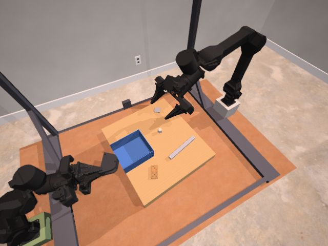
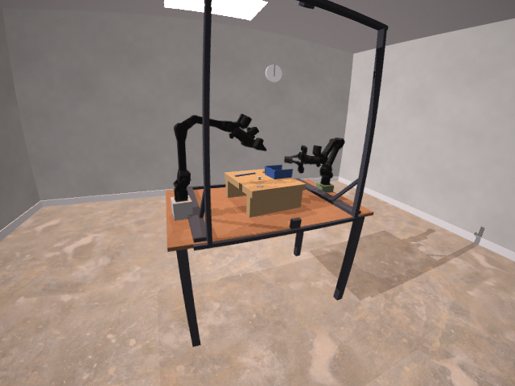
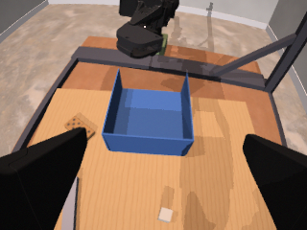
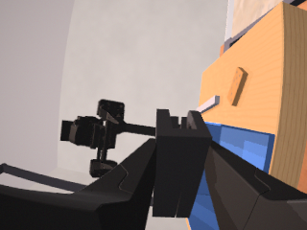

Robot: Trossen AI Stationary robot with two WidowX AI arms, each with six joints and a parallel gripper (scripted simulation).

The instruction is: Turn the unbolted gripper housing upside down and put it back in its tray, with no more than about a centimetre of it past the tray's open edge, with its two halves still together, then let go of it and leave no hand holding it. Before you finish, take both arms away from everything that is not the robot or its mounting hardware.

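My right gripper is now 60 mm to the right of the gripper housing and 10 mm below it. From my right hand the other things lie so: wooden platform: 30 mm behind, 270 mm to the left, 160 mm below; blue tray: 30 mm behind, 190 mm to the left, 80 mm below; small cube: 60 mm behind, 320 mm to the left, 90 mm below.
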